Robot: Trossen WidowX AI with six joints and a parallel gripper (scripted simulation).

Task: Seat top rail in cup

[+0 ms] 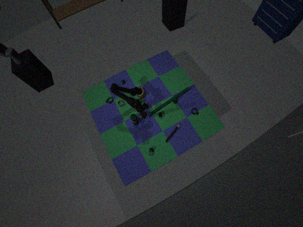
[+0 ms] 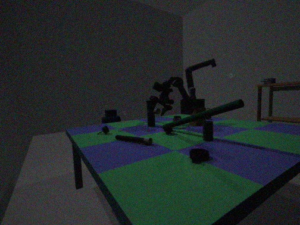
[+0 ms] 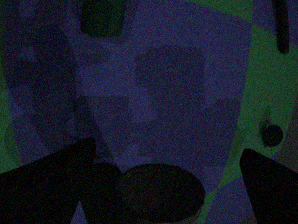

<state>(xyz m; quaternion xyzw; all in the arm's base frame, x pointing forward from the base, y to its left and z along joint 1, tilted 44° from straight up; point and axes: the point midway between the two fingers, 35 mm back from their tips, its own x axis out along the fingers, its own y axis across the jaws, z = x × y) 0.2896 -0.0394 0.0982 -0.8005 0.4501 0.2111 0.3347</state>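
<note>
My gripper tip is 10 mm past the rail-end cup, 40 mm to the left of it and 20 mm below it. From my gripper tip the other things lie so: round band 190 mm ahead, 560 mm to the left, 100 mm below; short line post 30 mm behind, 420 mm to the left.
</note>
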